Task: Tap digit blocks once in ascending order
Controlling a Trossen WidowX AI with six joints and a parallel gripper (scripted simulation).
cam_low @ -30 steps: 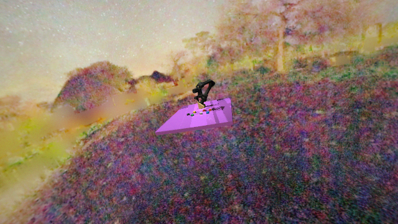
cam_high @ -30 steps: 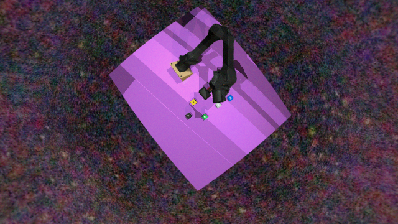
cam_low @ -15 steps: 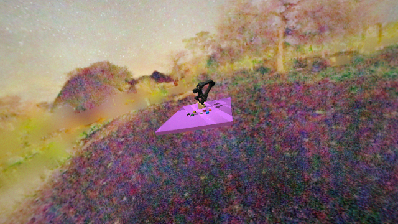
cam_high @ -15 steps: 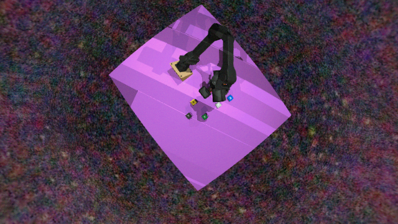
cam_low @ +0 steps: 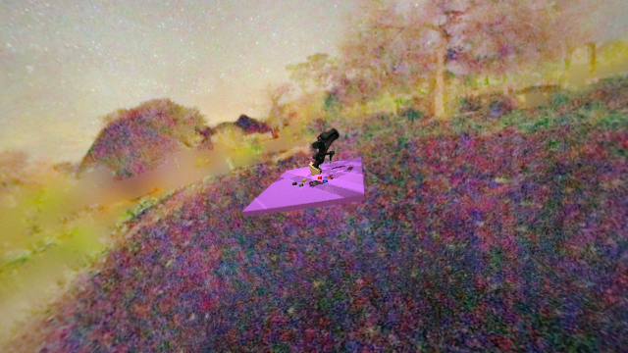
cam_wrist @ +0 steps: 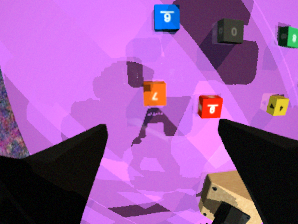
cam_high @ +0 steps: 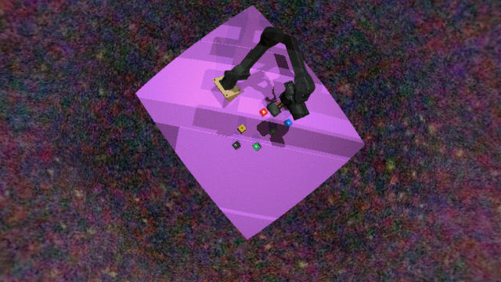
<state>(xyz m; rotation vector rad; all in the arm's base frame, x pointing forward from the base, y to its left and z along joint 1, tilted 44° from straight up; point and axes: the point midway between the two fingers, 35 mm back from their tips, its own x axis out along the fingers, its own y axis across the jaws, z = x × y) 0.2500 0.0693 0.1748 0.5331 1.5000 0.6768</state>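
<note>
My gripper tip is 90 mm short of the grey block, 100 mm to the left of it and 110 mm above it. Round my gripper tip: blue block 100 mm ahead, 10 mm to the right, 110 mm below; red block 20 mm behind, 90 mm to the right, 110 mm below; orange block 110 mm below.
</note>
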